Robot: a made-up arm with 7 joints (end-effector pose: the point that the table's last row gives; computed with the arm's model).
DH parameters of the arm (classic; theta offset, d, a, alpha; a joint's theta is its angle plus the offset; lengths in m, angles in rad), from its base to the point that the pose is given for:
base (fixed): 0 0.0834 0 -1.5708
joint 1: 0 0.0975 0.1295 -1.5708
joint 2: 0 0.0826 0.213 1.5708
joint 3: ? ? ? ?
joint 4: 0 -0.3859 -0.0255 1.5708
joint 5: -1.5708 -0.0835 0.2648 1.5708
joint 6: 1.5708 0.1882 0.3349 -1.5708
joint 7: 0 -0.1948 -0.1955 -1.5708
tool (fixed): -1.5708 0.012 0 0
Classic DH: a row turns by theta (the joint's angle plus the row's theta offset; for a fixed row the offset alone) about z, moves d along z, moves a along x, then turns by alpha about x.
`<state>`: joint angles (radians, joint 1 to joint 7).
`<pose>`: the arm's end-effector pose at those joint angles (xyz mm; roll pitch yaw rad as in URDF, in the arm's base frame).
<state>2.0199 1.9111 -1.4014 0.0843 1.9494 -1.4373 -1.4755</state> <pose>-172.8 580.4 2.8 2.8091 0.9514 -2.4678</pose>
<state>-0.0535 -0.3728 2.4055 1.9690 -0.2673 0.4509 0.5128</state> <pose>890.3 863.8 189.0 -0.5509 0.2673 -2.7119</pose>
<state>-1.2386 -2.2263 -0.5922 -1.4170 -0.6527 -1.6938 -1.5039</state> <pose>470.1 -294.5 747.3 0.5089 0.6655 0.4289</pose>
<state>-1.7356 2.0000 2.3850 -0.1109 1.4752 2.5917 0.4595</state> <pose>-247.7 -605.8 -133.2 -0.6022 0.5962 -0.5597</pose>
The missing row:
joint 3: -1.5708 0.1338 0.1356 -1.5708
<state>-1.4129 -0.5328 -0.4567 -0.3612 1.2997 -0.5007 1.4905</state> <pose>-94.8 -1.3 -685.2 0.7555 -0.3522 0.5021</pose>
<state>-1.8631 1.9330 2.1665 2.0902 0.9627 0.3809 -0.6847</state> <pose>-269.4 -501.9 -285.1 -2.5413 -1.3625 -0.3166</pose>
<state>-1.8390 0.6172 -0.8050 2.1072 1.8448 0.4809 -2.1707</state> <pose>141.8 74.5 -156.8 2.9595 -0.4417 1.5330</pose>
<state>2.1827 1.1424 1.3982 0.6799 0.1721 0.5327 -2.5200</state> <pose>-15.5 -105.0 -889.0 2.6066 -1.0046 2.8953</pose>
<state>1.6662 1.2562 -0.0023 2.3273 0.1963 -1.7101 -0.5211</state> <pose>-176.8 767.4 -189.0 -0.0286 -0.6915 -0.1111</pose>
